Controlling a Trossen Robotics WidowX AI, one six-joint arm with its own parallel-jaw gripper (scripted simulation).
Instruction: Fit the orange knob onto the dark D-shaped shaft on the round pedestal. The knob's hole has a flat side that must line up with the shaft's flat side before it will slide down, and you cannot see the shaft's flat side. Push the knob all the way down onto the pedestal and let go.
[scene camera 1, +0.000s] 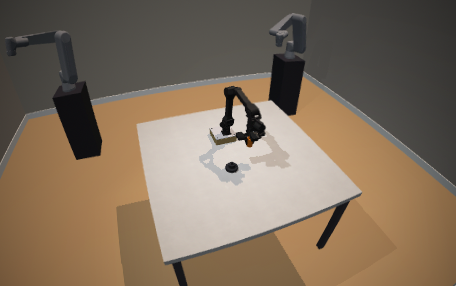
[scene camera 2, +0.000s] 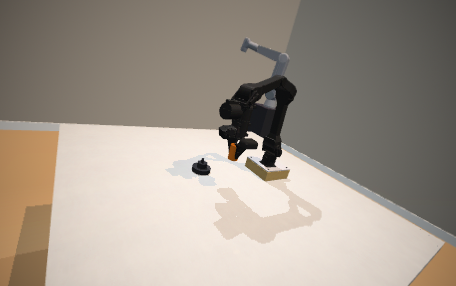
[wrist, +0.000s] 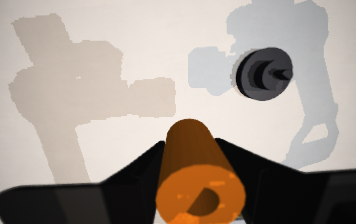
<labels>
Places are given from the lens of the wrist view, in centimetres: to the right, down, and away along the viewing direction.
gripper (wrist: 189, 144): 1, 3, 10
dark shaft (wrist: 262, 75): 12, -5, 18
</labels>
